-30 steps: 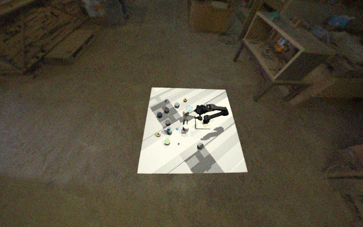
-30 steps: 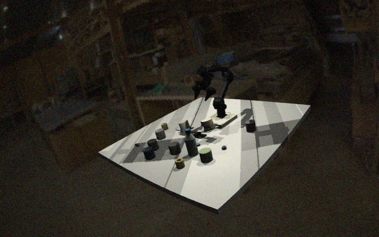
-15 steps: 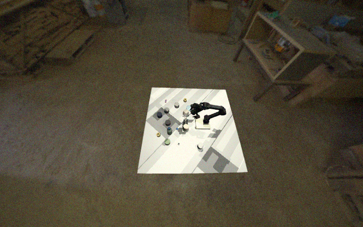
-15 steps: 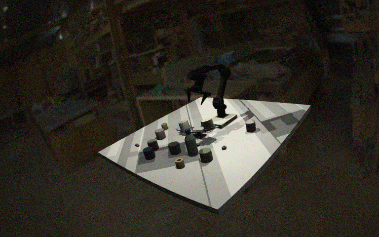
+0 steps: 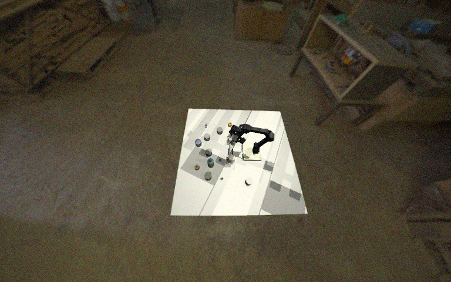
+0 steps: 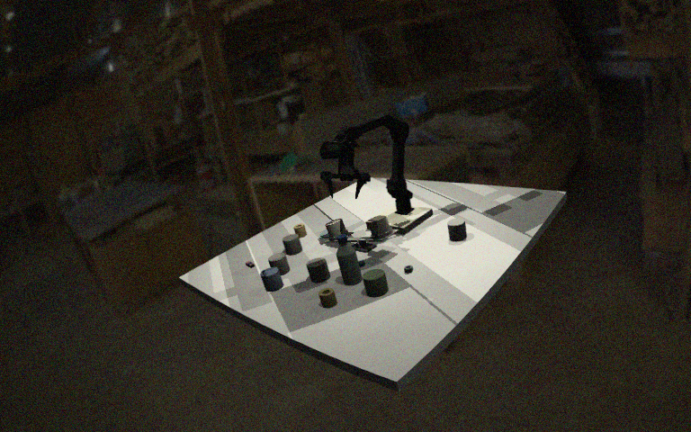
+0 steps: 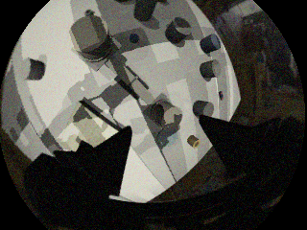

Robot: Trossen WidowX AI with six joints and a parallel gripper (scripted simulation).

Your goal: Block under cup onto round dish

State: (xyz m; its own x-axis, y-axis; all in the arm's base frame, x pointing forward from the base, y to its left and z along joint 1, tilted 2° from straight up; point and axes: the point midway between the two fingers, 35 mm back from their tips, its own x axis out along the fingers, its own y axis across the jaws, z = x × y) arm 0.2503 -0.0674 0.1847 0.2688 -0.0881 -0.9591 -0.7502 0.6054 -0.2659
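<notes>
The cup is 13 cm below my gripper tip, 9 cm to the right of it and 2 cm ahead of it. From my gripper tip the other things lie so: tall bottle: 25 cm ahead, 22 cm to the left, 7 cm below; pale blue round dish: 18 cm to the right, 18 cm below, 4 cm behind; teal block: 15 cm below, 7 cm to the right, 2 cm ahead.
</notes>
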